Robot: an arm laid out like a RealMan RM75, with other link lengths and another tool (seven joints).
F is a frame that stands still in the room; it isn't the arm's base.
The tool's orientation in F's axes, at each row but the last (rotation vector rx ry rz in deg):
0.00, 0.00, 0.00
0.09, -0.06, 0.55
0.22, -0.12, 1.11
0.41, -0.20, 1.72
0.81, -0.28, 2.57
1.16, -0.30, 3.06
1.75, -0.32, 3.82
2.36, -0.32, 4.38
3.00, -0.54, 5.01
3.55, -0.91, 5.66
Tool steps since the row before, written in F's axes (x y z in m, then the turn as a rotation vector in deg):
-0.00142, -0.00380, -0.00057, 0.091, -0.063, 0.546
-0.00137, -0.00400, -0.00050, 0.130, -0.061, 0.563
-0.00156, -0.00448, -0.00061, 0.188, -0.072, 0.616
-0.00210, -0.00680, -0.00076, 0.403, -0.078, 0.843
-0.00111, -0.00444, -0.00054, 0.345, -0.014, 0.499
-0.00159, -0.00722, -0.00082, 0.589, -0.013, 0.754
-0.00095, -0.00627, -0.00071, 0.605, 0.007, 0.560
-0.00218, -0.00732, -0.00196, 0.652, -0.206, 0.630
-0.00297, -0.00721, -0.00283, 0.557, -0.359, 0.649
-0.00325, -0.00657, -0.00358, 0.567, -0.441, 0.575
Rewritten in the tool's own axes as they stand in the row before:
-0.00142, -0.00380, -0.00057, 0.091, -0.063, 0.546
-0.00141, -0.00399, -0.00049, 0.130, -0.061, 0.563
-0.00165, -0.00445, -0.00059, 0.188, -0.073, 0.616
-0.00231, -0.00674, -0.00070, 0.404, -0.084, 0.842
-0.00131, -0.00439, -0.00047, 0.347, -0.022, 0.498
-0.00198, -0.00714, -0.00067, 0.592, -0.029, 0.751
-0.00137, -0.00621, -0.00051, 0.608, -0.016, 0.557
-0.00275, -0.00721, -0.00165, 0.639, -0.229, 0.635
-0.00362, -0.00706, -0.00243, 0.531, -0.372, 0.663
-0.00395, -0.00642, -0.00312, 0.532, -0.459, 0.594

